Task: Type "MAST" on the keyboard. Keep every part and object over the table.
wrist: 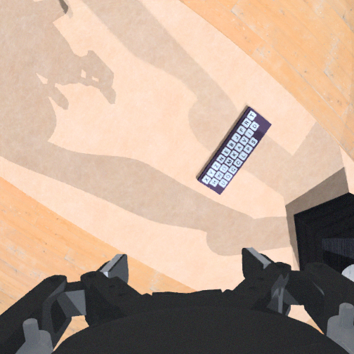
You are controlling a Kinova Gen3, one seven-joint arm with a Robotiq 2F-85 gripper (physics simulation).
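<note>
A small dark purple keyboard (259, 134) with white lettered keys lies flat and diagonally on the pale table, right of the middle of the wrist view. Its three rows of keys face up, with T at the upper right end and X, H and U toward the lower left end. The M, A, S and T keys show. My gripper (184, 264) is open and empty at the bottom of the view. It is high above the table and apart from the keyboard.
A black box-like object (312, 225) stands at the lower right edge, partly out of view. The pale table top (150, 120) runs diagonally, with wooden floor (300, 30) (30, 235) beyond its edges. Shadows of the arm fall across the table.
</note>
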